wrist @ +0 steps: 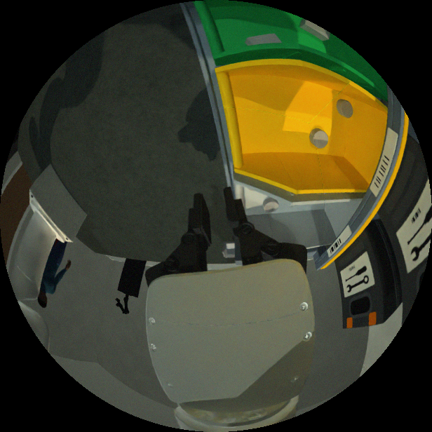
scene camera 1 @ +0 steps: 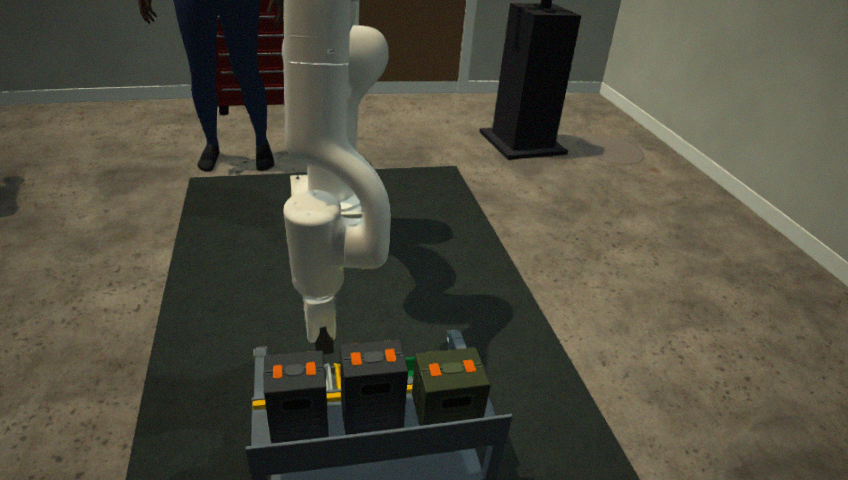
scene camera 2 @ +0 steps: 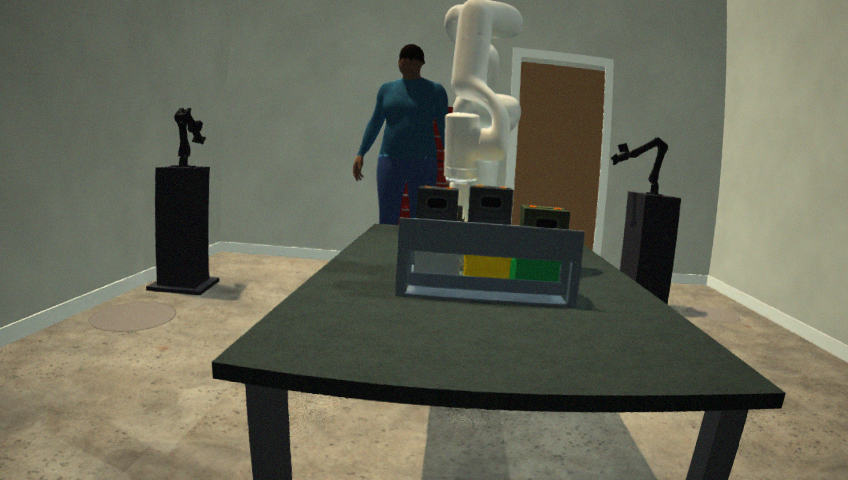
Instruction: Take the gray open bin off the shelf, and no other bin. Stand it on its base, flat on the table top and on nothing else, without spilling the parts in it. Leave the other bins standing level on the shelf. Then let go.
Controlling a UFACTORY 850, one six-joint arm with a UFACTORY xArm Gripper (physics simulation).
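The gray open bin [wrist: 305, 225] [scene camera 2: 435, 263] [scene camera 1: 329, 378] stands on the shelf [scene camera 1: 380, 443] [scene camera 2: 487, 235], beside the yellow bin [wrist: 270, 112] [scene camera 2: 486, 267]. A round gray part [wrist: 270, 204] shows in it. The green bin [wrist: 232, 25] [scene camera 2: 537, 270] is beyond the yellow one. All three look level in scene camera 2. My gripper [wrist: 215, 200] points down at the open side of the shelf, by the gray bin's front edge. Its fingers are partly closed, with a narrow gap and nothing held. The right finger covers part of the bin's front edge; whether it touches is unclear.
Two dark cases [scene camera 1: 295, 395] [scene camera 1: 373, 386] and an olive case [scene camera 1: 452, 386] stand on top of the shelf, close to my gripper. A yellow-edged label rail [wrist: 382, 167] runs along the shelf top. The shelf stands on the dark table [scene camera 2: 476, 344]. A person [scene camera 2: 410, 124] stands behind the table.
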